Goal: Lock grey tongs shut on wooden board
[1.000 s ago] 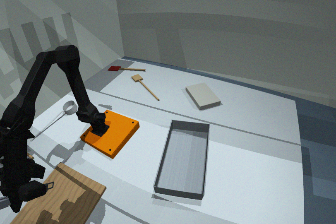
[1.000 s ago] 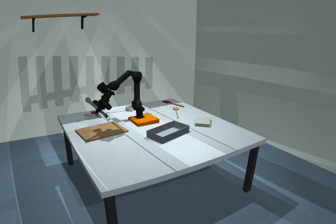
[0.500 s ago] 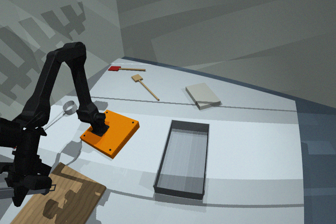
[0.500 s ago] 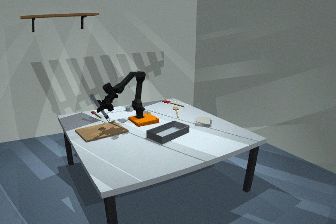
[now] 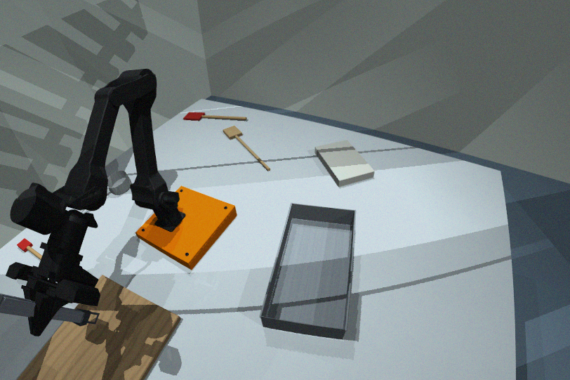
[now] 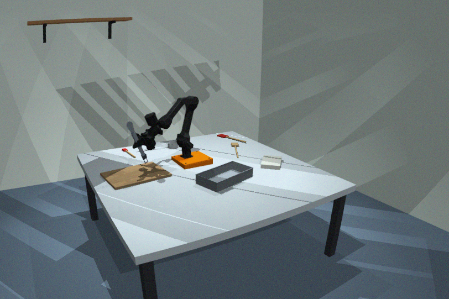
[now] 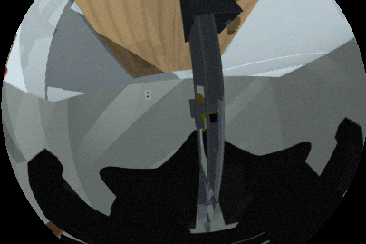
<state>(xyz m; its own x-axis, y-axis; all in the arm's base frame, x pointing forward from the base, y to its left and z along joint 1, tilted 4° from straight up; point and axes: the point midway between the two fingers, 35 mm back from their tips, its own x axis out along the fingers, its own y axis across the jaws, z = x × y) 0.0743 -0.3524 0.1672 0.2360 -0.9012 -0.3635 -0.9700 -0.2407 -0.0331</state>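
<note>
The wooden board is 16 cm below my gripper tip. Round my gripper tip: beige block 82 cm to the left, 26 cm ahead, 16 cm below; roasting tin 42 cm to the left, 31 cm ahead, 14 cm below; red spatula 91 cm to the left, 34 cm behind, 16 cm below.
</note>
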